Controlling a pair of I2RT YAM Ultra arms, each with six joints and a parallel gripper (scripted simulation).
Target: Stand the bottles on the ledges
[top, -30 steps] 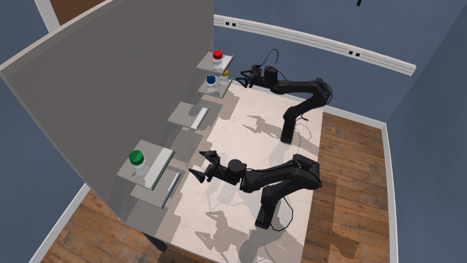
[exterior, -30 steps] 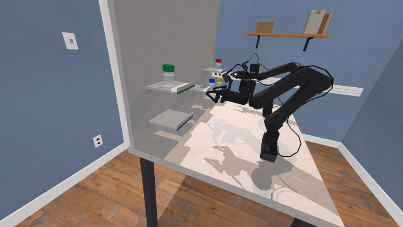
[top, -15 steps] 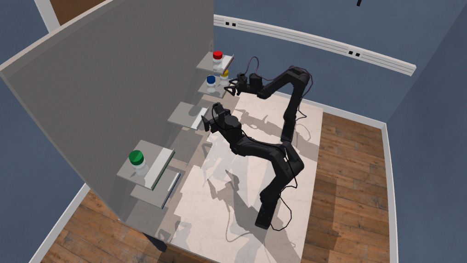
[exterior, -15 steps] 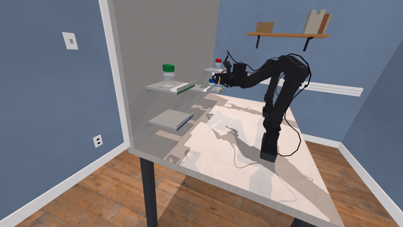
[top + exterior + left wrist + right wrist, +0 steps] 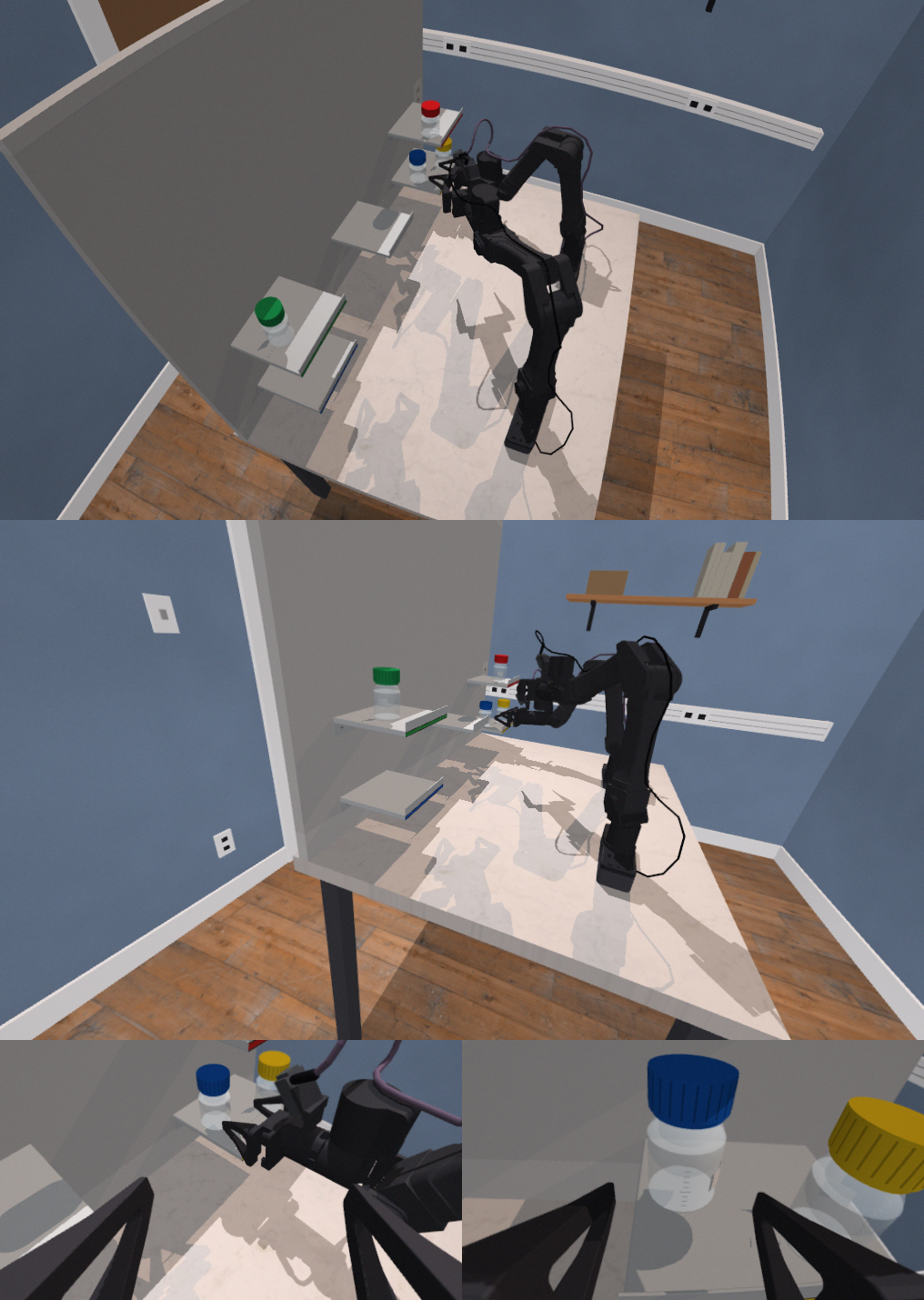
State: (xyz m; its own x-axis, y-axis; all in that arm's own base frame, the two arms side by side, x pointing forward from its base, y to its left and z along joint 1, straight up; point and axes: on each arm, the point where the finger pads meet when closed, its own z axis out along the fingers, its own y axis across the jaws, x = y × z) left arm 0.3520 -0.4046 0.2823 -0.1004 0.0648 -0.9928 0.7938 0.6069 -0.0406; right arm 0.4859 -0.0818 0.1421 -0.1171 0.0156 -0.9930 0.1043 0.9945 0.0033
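The blue-capped bottle lies 7 cm ahead of my right hand and 1 cm below it. Also, from my right hand: grey wall panel 35 cm to the left, 29 cm above, 16 cm ahead; yellow-capped bottle 11 cm to the right, 1 cm below, 1 cm ahead; red-capped bottle 18 cm above, 2 cm ahead, 1 cm to the right.
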